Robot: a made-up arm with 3 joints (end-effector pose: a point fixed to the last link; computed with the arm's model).
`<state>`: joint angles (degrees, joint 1 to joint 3).
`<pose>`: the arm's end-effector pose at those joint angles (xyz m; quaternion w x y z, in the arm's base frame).
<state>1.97 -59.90 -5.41</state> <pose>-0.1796 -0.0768 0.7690 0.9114 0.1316 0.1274 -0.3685</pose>
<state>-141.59 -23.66 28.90</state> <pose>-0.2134 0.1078 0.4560 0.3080 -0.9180 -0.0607 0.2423</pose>
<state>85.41 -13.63 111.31</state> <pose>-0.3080 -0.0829 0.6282 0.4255 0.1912 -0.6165 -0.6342</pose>
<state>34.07 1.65 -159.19</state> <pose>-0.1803 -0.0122 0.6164 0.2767 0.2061 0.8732 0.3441</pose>
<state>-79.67 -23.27 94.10</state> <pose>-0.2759 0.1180 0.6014 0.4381 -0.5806 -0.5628 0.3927</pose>
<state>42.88 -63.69 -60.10</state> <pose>-0.1694 -0.1377 0.6122 0.5651 0.6433 0.5081 -0.0936</pose>
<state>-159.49 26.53 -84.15</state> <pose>-0.1317 -0.0395 0.4736 0.0189 0.7886 -0.4413 0.4278</pose>
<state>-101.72 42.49 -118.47</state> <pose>-0.1345 0.0255 0.5237 0.1593 -0.6154 0.6831 -0.3597</pose>
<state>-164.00 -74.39 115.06</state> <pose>-0.2614 -0.0509 0.4690 0.3283 0.6719 0.3398 -0.5704</pose>
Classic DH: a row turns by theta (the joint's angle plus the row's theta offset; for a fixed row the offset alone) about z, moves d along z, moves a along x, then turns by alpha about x. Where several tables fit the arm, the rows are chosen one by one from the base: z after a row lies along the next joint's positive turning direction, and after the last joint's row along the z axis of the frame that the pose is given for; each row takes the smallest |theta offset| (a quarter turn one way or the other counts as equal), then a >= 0, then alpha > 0; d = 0 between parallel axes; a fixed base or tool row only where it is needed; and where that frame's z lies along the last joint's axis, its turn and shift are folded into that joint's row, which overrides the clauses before.
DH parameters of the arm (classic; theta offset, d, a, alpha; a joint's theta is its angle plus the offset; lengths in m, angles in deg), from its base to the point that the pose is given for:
base (fixed): 81.49 0.597 -0.0452 91.59
joint 1: 24.87 -0.1906 0.0459 -102.34
joint 2: -78.97 0.088 0.0093 70.06
joint 3: -1.94 0.0031 0.033 -91.91
tool (fixed): 13.57 0.0889 0 0

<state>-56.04 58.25 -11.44</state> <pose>-0.2038 0.1654 0.6796 0.6780 -0.4576 0.1417 0.5575</pose>
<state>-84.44 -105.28 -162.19</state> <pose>-0.2250 0.0050 0.5592 0.4140 0.6815 0.4116 -0.4413</pose>
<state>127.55 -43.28 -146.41</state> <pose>-0.1896 -0.0220 0.6022 0.1966 -0.4425 -0.3225 -0.8133</pose>
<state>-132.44 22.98 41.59</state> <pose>-0.2483 0.1284 0.4998 0.3749 -0.7089 0.1208 0.5851</pose>
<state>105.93 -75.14 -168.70</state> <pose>-0.2288 -0.0330 0.6375 0.4832 -0.3782 -0.3861 -0.6887</pose>
